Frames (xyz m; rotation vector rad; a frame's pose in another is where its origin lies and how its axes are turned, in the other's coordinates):
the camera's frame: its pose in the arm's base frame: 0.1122 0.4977 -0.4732 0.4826 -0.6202 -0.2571
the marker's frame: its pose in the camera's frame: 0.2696 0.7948 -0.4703 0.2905 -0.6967 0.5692
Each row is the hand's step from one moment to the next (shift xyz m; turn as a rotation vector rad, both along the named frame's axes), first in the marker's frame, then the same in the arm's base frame.
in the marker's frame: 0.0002 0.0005 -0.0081 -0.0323 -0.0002 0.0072
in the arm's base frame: 0.0071 0.0040 -0.0001 -0.0101 0.0009 -0.0315
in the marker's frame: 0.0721 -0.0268 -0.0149 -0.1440 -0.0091 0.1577
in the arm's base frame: 0.0331 -0.0267 0.0658 -0.1541 -0.0585 -0.1361
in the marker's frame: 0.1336 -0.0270 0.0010 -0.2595 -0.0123 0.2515
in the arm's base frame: 0.0259 -0.0420 0.1271 -0.2501 -0.0874 -0.2461
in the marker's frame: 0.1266 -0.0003 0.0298 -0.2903 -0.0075 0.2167
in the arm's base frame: -0.0121 -0.0300 0.1260 -0.2244 -0.0638 -0.2772
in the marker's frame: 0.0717 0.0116 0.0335 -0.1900 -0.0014 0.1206
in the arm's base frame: -0.0268 -0.0138 0.0741 -0.1293 -0.0293 -0.1818
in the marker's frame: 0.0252 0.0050 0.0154 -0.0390 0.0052 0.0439
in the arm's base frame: -0.0131 -0.0056 0.0264 -0.0461 -0.0096 -0.0355
